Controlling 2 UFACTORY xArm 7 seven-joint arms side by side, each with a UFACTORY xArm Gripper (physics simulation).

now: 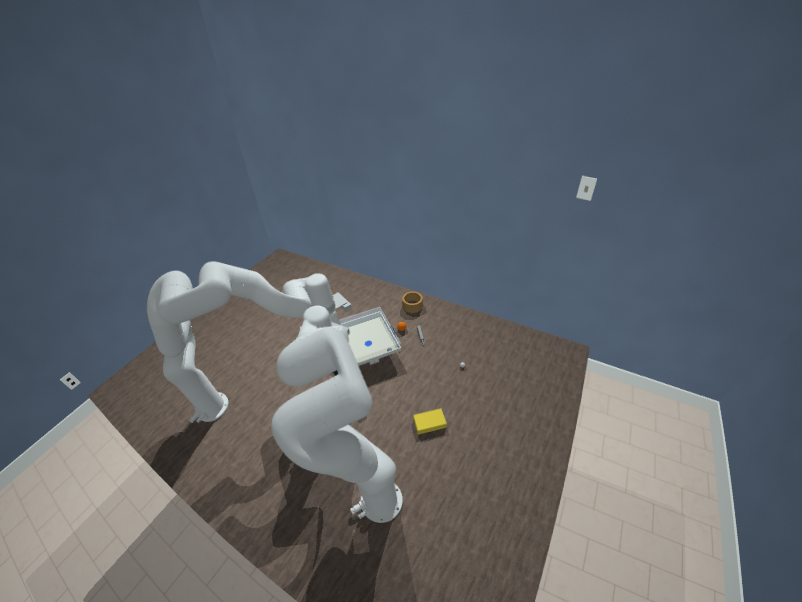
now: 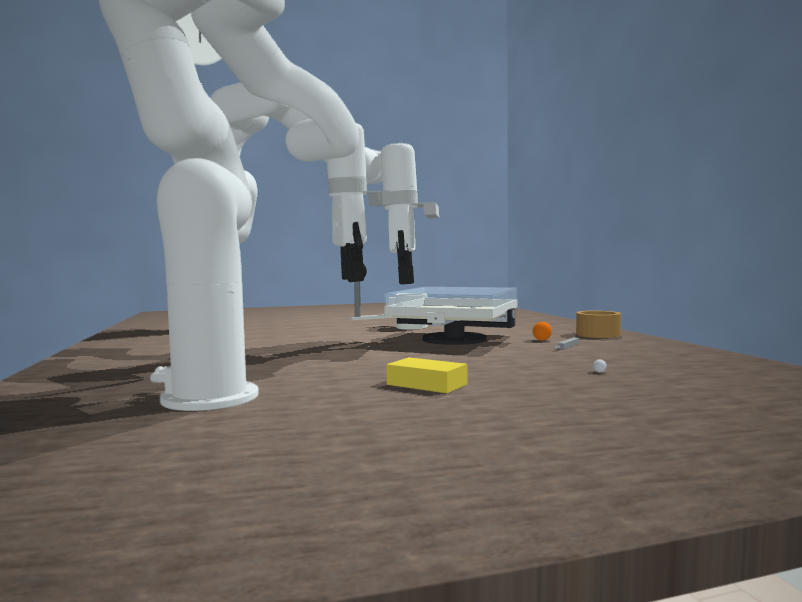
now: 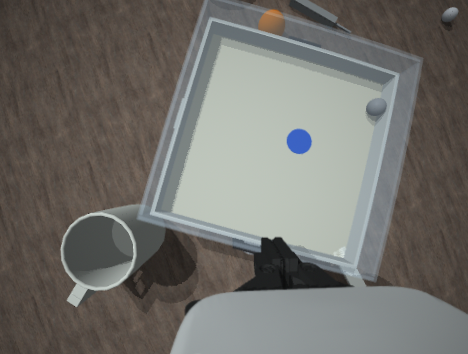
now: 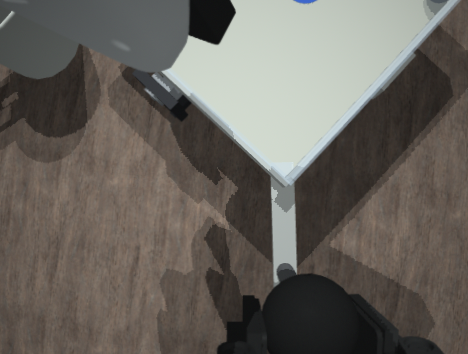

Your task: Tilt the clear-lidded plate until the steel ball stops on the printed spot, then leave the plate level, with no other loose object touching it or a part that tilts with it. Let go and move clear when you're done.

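Observation:
The clear-lidded plate (image 1: 380, 329) (image 2: 453, 312) (image 3: 250, 100) (image 4: 300, 90) stands on its black pivot base, close to level. The steel ball (image 1: 389, 349) (image 3: 376, 107) rests near one side wall, away from the blue spot (image 1: 367, 343) (image 3: 299, 141). A pale arm (image 4: 284, 230) runs from the plate's corner to a post (image 2: 356, 299) with a black ball knob (image 2: 361, 270) (image 4: 310, 315). My right gripper (image 2: 353, 278) (image 4: 299, 325) is shut on the knob. My left gripper (image 2: 405, 282) (image 3: 270, 254) is shut and empty, above the plate's near edge.
A white mug (image 3: 100, 250) stands beside a plate corner. An orange ball (image 1: 401, 326) (image 2: 542, 331) (image 3: 271, 22), a grey tool (image 1: 420, 334) (image 2: 567, 344), and a brown ring-shaped bowl (image 1: 412, 311) (image 2: 598, 324) lie beyond it. A white ball (image 1: 462, 365) (image 2: 599, 366) and yellow block (image 1: 430, 421) (image 2: 426, 375) lie apart.

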